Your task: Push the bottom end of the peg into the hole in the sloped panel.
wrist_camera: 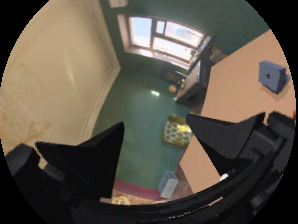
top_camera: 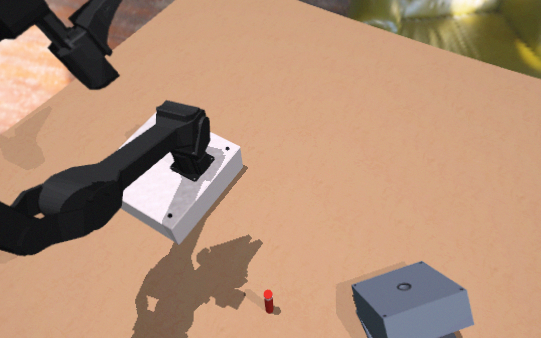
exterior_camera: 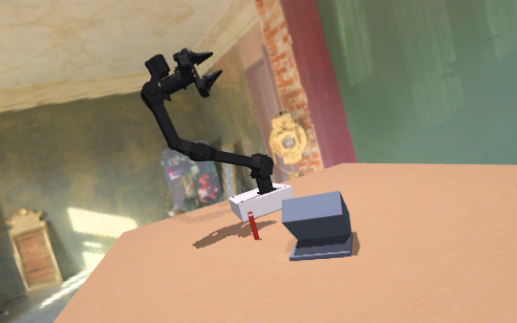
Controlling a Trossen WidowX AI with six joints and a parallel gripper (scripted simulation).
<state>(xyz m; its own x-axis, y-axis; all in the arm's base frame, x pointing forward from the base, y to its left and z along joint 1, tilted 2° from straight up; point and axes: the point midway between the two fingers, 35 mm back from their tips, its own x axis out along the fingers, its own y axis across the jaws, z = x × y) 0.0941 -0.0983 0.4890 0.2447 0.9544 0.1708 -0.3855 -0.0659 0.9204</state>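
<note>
Right now the red round peg is 18 cm ahead of my gripper tip, 6 cm to the right of it and 51 cm below it. The rest, counted from my gripper tip: grey panel block: 37 cm ahead, 4 cm to the left, 50 cm below.
</note>
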